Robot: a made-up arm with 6 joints.
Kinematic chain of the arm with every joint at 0, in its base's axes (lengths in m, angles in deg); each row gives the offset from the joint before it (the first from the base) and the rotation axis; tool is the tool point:
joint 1: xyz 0 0 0.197 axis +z
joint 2: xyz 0 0.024 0 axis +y
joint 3: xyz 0 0 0.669 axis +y
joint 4: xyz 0 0 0.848 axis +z
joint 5: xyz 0 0 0 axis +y
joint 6: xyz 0 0 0.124 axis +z
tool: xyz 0 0 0
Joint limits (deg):
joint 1: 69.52..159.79
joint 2: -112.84..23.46
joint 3: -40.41..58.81
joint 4: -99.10..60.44
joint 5: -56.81..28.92
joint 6: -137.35..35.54
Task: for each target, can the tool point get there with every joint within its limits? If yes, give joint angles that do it. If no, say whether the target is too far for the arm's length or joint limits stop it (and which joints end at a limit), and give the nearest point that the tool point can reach.
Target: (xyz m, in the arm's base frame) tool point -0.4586 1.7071 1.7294
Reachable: no: too far | nearest point -0.2843 1.0581 1.3182 | short by 0.788 m
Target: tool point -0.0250 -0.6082 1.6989
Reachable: yes | joints 91.44 -30.91 12.60 21.61 20.94 -79.86
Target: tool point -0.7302 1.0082 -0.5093
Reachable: no: joint limits stop it (at a limit: joint 2, joint 3, joint 5) | nearest point -0.7171 0.9901 0.8799 | short by 1.389 m
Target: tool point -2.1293 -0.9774 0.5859
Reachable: no: too far | nearest point -0.6596 -1.4009 0.5584 | short by 1.530 m
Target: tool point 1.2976 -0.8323 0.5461
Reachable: yes | joints 148.76 -95.92 30.57 44.74 9.63 6.37
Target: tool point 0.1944 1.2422 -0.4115
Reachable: no: joint limits stop it (at a limit: joint 2, joint 3, joint 5) | nearest point 0.1890 1.2078 0.8799 | short by 1.292 m
